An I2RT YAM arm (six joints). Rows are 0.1 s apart.
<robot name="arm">
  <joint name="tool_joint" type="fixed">
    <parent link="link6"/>
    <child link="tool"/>
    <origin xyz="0 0 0" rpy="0 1.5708 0"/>
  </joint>
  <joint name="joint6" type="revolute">
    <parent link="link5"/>
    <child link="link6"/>
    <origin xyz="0.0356 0 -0.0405"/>
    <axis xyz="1 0 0"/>
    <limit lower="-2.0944" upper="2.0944"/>
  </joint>
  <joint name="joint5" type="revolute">
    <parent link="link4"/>
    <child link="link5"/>
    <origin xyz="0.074 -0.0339 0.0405"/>
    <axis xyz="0 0 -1"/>
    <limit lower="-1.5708" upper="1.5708"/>
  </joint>
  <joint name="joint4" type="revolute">
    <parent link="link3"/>
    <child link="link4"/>
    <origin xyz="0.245 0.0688 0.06"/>
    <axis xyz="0 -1 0"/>
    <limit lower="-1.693" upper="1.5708"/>
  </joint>
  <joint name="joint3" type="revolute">
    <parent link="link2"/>
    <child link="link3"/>
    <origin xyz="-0.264 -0.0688 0"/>
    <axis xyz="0 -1 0"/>
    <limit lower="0" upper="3.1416"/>
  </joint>
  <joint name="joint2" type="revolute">
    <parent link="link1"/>
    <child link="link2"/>
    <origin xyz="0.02 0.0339 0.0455"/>
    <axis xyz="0 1 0"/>
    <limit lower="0" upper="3.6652"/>
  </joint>
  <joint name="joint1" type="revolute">
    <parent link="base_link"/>
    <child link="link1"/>
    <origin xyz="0 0 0.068"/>
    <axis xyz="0 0 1"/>
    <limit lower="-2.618" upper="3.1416"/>
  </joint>
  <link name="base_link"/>
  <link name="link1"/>
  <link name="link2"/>
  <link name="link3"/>
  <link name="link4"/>
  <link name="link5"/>
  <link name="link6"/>
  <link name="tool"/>
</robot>
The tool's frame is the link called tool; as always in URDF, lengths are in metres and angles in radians.
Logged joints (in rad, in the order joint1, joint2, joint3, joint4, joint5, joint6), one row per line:
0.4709 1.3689 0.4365 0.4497 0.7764 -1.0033
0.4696 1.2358 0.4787 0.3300 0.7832 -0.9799
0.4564 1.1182 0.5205 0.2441 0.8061 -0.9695
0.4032 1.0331 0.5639 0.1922 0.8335 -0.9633
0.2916 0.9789 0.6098 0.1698 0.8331 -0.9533
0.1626 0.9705 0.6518 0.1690 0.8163 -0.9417
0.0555 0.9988 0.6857 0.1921 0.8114 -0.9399
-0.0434 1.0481 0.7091 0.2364 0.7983 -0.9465
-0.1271 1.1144 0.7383 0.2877 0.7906 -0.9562
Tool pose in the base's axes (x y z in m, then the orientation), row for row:
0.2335 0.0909 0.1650 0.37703 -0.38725 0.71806 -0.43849
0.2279 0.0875 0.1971 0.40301 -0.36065 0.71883 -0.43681
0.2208 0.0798 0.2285 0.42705 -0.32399 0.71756 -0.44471
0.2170 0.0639 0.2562 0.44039 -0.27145 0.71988 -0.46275
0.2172 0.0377 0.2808 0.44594 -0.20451 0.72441 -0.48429
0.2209 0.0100 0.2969 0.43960 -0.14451 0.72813 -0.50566
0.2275 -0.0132 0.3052 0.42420 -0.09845 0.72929 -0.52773
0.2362 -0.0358 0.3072 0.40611 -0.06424 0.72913 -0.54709
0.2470 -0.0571 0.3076 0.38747 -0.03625 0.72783 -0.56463
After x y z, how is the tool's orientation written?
As a quaternion, w x y z.
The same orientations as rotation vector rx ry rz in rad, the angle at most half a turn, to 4 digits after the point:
-0.9902 1.8362 -1.1213
-0.9111 1.8159 -1.1035
-0.8095 1.7928 -1.1111
-0.6741 1.7877 -1.1492
-0.5066 1.7944 -1.1996
-0.3590 1.8088 -1.2562
-0.2463 1.8244 -1.3202
-0.1621 1.8393 -1.3801
-0.0922 1.8520 -1.4368

